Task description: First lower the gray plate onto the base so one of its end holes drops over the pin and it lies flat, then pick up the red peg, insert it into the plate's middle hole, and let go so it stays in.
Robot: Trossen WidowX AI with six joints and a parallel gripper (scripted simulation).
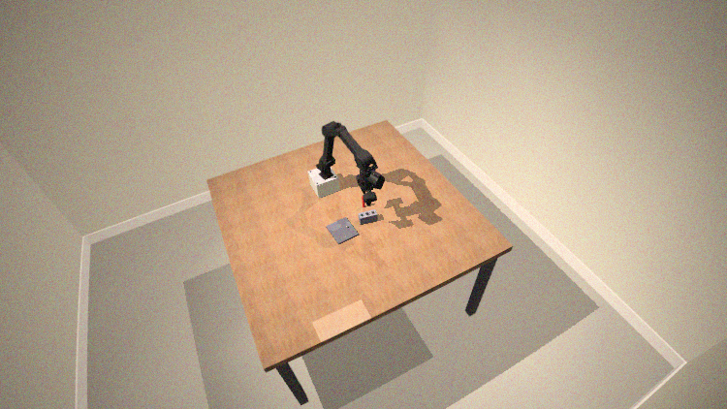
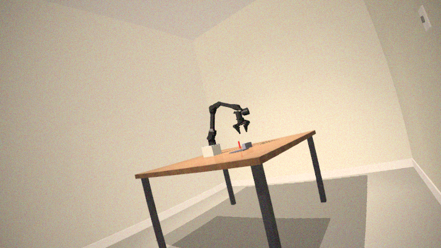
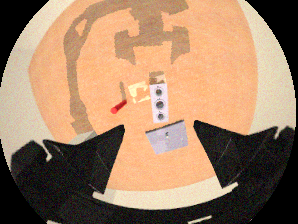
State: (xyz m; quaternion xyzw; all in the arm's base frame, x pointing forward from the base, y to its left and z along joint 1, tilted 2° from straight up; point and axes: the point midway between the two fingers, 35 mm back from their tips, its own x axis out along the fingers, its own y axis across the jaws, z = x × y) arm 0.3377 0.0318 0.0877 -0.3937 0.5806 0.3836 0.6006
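The gray plate lies 1 cm ahead of my gripper tip and 11 cm below it. The rest, counted from my gripper tip: base: 2 cm behind, 14 cm to the right, 14 cm below; red peg: 8 cm behind, 4 cm to the left, 11 cm below.
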